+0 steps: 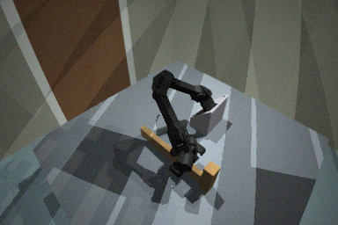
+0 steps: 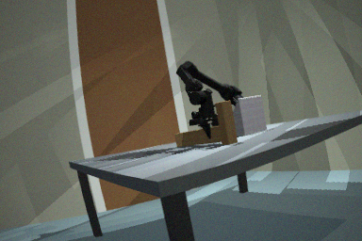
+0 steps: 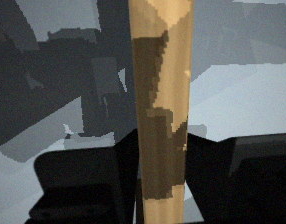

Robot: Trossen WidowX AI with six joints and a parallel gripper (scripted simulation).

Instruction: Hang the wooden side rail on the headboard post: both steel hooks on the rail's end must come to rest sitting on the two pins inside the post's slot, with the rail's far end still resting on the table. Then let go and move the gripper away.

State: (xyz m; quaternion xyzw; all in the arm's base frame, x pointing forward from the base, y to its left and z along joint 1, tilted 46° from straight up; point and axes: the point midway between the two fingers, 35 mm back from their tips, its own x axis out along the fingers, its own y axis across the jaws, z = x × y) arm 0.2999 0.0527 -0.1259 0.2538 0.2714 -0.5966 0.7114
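Right now my gripper tip is 12 cm to the right of the headboard post, 5 cm below it and 1 cm past it.
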